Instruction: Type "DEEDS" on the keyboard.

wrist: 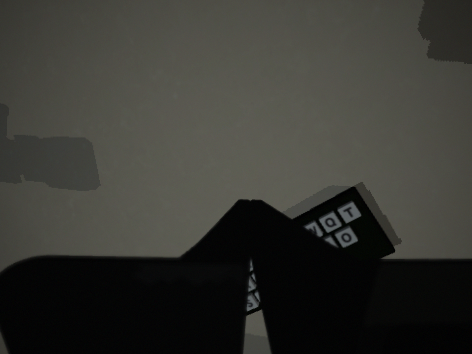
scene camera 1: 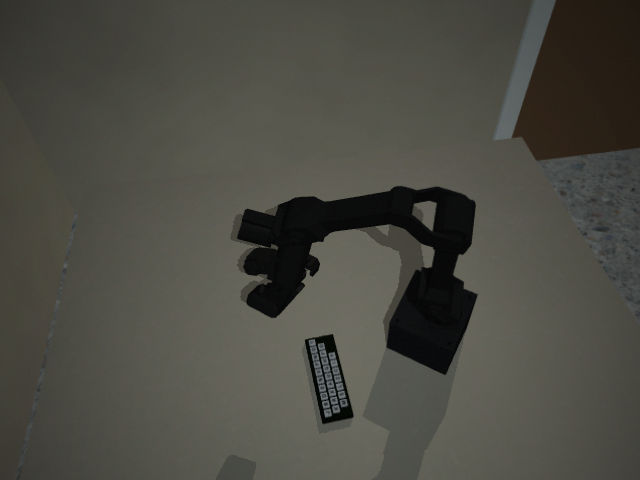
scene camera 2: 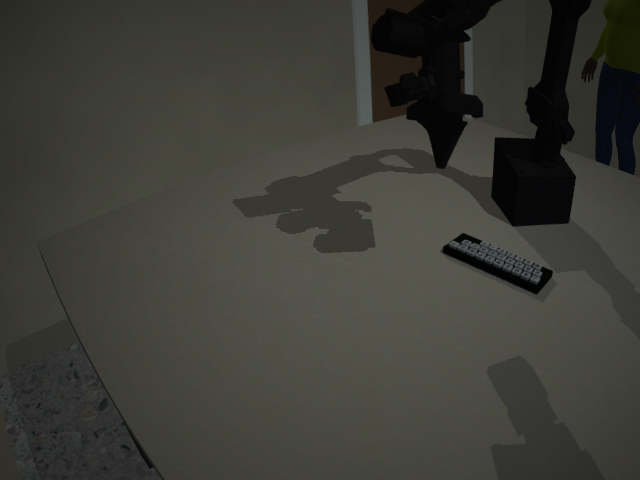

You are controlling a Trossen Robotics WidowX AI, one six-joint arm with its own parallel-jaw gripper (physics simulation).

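Pixels of known places: gripper, fingertip midpoint: (wrist: 248, 211) (scene camera 2: 440, 168); arm's base, origin of the base link: (scene camera 1: 443, 314) (scene camera 2: 545, 157).
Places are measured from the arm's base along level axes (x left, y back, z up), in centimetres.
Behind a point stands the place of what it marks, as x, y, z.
Note:
A small black keyboard with white letter keys (scene camera 1: 328, 379) @(9.9, -23.8, -10.0) (scene camera 2: 498, 262) @(10.0, -25.5, -9.9) (wrist: 377, 235) @(-0.3, -24.8, -10.4) lies flat on the table. In the wrist view it is partly hidden behind the fingers; T, Q and O show at the right, and an S shows in the slit between the fingers. My gripper (scene camera 2: 440, 166) @(3.7, -33.9, 5.2) (wrist: 248, 211) @(3.7, -33.9, 5.2) is shut and empty, tips together, pointing down. It hangs above the table, off the keyboard's end in scene camera 1, and does not touch the keyboard. The fingertips are hidden in scene camera 1.
The arm's black base (scene camera 1: 421, 343) @(4.8, -4.6, -3.7) (scene camera 2: 540, 198) @(3.9, -6.2, -6.0) stands on the table (scene camera 1: 170, 361) @(5.1, -58.6, -11.7) (scene camera 2: 289, 335) @(4.5, -59.3, -11.7) near the keyboard. The arm's shadows fall across the table. A wall, a brown door (scene camera 1: 594, 77) and a person in a yellow-green top (scene camera 2: 622, 38) are beyond the table.

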